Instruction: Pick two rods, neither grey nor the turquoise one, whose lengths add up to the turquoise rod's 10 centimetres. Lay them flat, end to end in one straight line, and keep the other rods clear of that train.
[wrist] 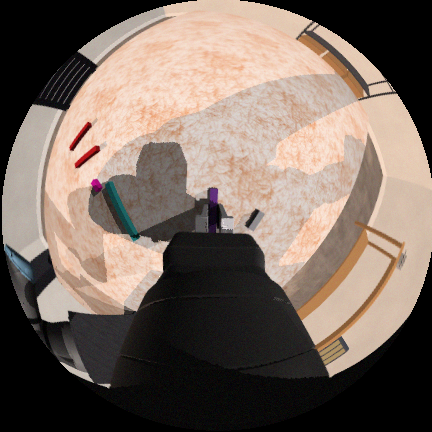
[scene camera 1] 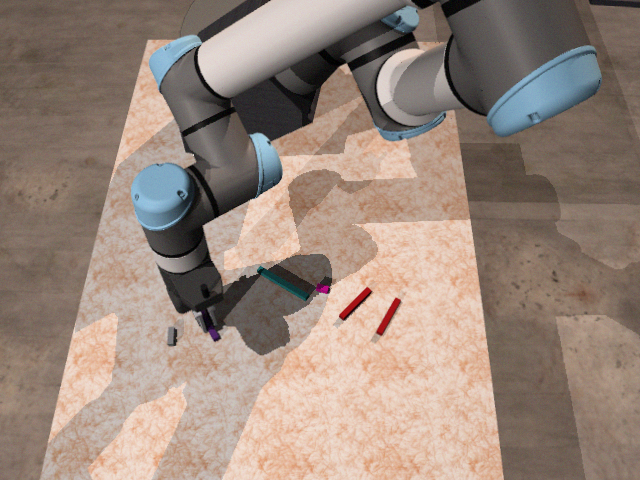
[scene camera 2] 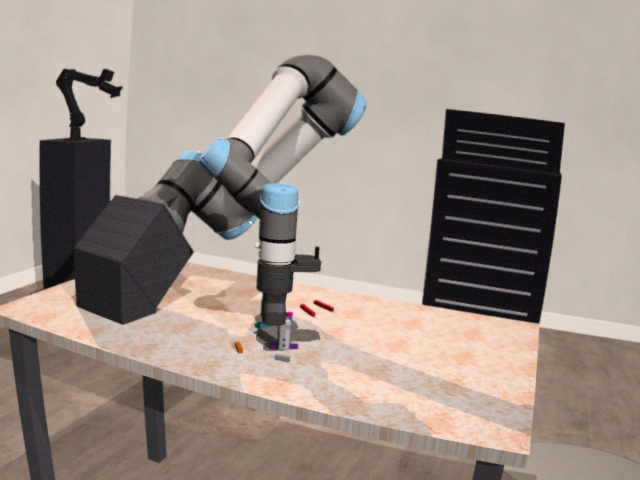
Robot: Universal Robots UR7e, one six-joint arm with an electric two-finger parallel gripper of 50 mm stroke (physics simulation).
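Frame: origin at the arm's base, x ahead, y left, z up, level; centimetres.
Seen in the pictures: gripper, fingertip midpoint: (wrist: 212, 211) (scene camera 1: 208, 324) (scene camera 2: 283, 347); arm's base, link origin: (scene camera 2: 154, 223).
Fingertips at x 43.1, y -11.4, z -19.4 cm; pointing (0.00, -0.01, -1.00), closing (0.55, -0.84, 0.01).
Observation:
Offsets run from my fingertips to a thing's middle. Level surfaces: height alone.
My gripper (scene camera 1: 206, 321) (scene camera 2: 284, 345) (wrist: 212, 211) points down at the table and is shut on the purple rod {dx +0.2, dy +0.1, dz +0.2 cm} (scene camera 1: 214, 334) (scene camera 2: 294, 346) (wrist: 213, 196), which lies level at table height. The fingers hide its middle. The turquoise rod {dx -8.0, dy +11.7, dz +0.2 cm} (scene camera 1: 283, 283) (scene camera 2: 262, 324) (wrist: 120, 210) lies flat to one side, with the short magenta rod {dx -7.2, dy +18.5, dz +0.2 cm} (scene camera 1: 323, 288) (scene camera 2: 289, 314) (wrist: 96, 185) close to one end. Two red rods lie apart beyond: one red rod {dx -4.6, dy +24.0, dz +0.2 cm} (scene camera 1: 355, 303) (scene camera 2: 307, 310) (wrist: 87, 157) and another red rod {dx -2.4, dy +29.5, dz +0.2 cm} (scene camera 1: 388, 316) (scene camera 2: 323, 305) (wrist: 80, 136). An orange rod {dx -7.7, dy -5.8, dz +0.2 cm} (scene camera 2: 238, 347) shows in scene camera 2.
A short grey rod {dx +2.5, dy -5.7, dz +0.2 cm} (scene camera 1: 171, 336) (scene camera 2: 282, 357) (wrist: 255, 219) lies close beside the gripper, on the side away from the turquoise rod. The table {dz -0.2 cm} (scene camera 1: 361, 403) (scene camera 2: 439, 351) (wrist: 215, 65) carries all the rods. The arm's dark base block (scene camera 2: 124, 258) stands at the table's far left in scene camera 2.

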